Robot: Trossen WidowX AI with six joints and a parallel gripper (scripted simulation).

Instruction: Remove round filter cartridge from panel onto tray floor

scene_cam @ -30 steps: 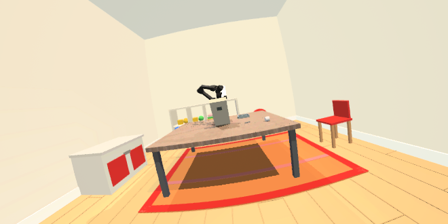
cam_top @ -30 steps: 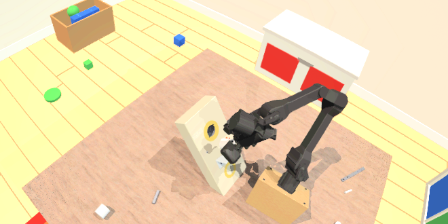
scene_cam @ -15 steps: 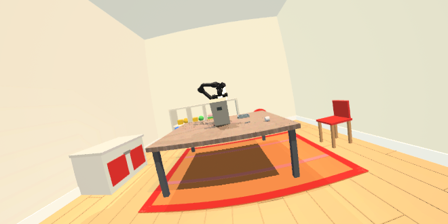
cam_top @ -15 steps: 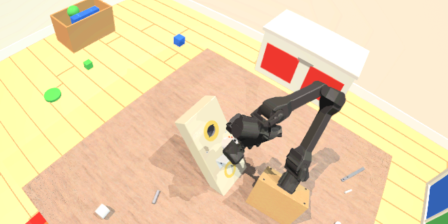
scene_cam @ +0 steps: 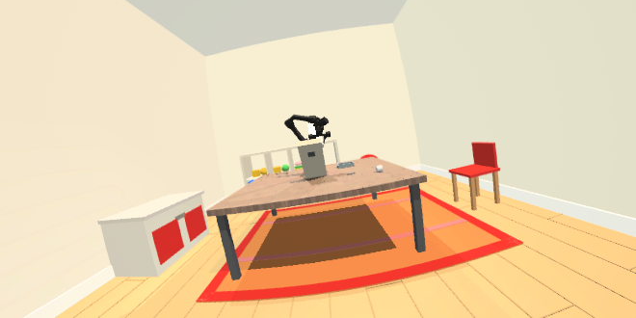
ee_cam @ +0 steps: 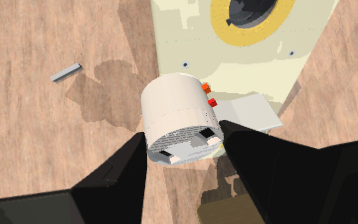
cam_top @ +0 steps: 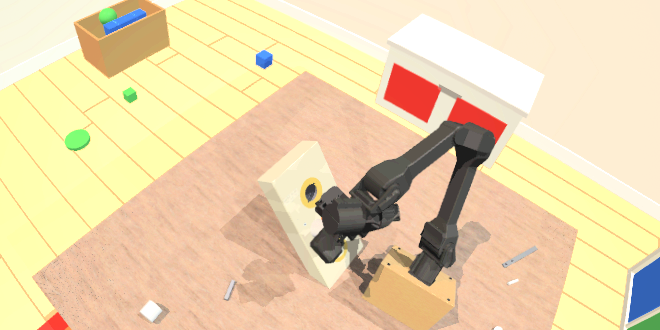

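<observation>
The grey tray is 32 cm behind my gripper tip, 17 cm to the left of it and 25 cm below it. The rest, counted from my gripper tip: white round filter cartridge right at my gripper tip; cream panel 8 cm ahead, 8 cm to the right, 11 cm below.
</observation>
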